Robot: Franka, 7 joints.
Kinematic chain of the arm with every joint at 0, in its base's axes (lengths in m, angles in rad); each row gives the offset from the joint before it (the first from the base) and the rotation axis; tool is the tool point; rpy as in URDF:
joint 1: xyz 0 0 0.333 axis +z
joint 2: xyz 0 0 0 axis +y
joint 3: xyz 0 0 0.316 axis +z
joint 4: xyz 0.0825 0 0 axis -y
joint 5: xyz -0.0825 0 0.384 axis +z
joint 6: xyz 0 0 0 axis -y
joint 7: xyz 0.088 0 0 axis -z
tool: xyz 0 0 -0.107 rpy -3.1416 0 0
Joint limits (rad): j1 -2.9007..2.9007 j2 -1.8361..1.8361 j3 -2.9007..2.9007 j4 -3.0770..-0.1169 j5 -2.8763..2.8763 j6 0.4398..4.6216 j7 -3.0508..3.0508
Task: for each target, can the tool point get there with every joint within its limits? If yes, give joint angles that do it. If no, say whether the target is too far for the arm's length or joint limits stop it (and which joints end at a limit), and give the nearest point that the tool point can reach.
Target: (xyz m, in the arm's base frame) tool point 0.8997 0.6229 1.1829
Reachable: no: too far | nearest point 0.5571 0.3857 0.8592 | short by 0.528 m
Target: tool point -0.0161 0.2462 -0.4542
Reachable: no: joint limits stop it (at a limit: joint 2) | nearest point -0.0165 0.2517 -0.3599 | short by 0.094 m
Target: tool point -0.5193 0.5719 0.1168
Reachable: yes | joints -0.2493 -1.5334 2.1952 -1.0311 1.8495 2.8730 2.1676
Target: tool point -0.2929 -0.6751 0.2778
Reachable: yes | joints 0.8035 -1.5507 -2.3637 -0.6629 1.7896 0.8827 1.0778
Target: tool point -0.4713 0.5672 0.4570
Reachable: yes | joints 2.2664 1.4950 -2.0438 -0.3850 0.4447 4.0634 0.4195
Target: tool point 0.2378 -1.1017 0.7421
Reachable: no: too far | nearest point 0.1701 -0.7883 0.6257 | short by 0.341 m
